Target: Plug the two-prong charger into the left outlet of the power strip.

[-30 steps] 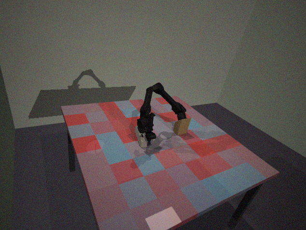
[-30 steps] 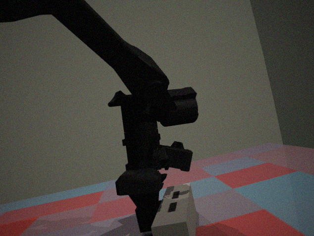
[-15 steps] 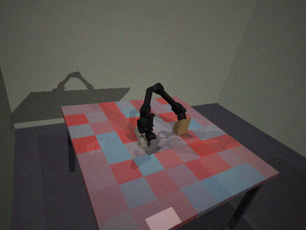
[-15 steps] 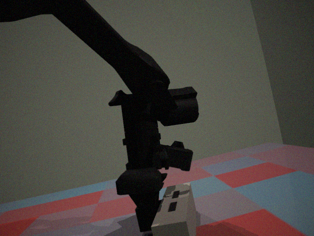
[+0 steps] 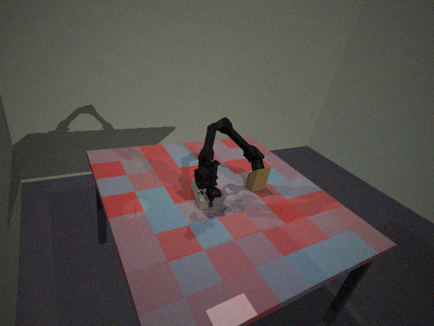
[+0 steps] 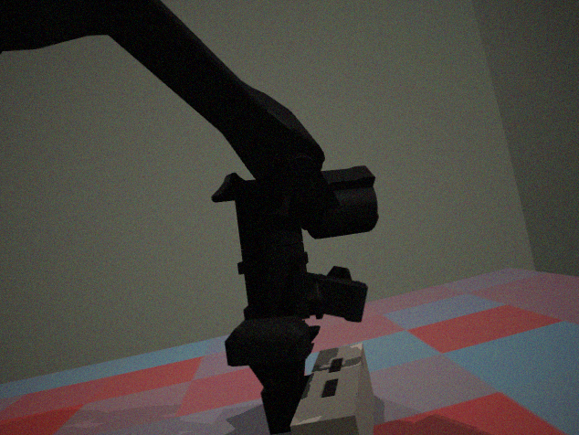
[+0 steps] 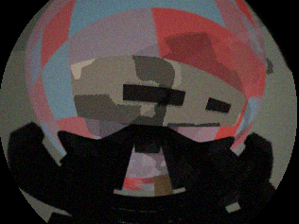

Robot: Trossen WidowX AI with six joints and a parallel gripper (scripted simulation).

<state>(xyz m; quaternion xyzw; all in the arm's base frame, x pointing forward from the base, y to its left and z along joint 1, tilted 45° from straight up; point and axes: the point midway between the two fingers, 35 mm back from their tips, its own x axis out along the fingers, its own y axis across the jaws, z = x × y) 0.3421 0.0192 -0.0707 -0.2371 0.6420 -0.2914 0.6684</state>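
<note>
Right now my gripper tip is 2 cm short of the black two-prong charger and 1 cm below it.
</note>
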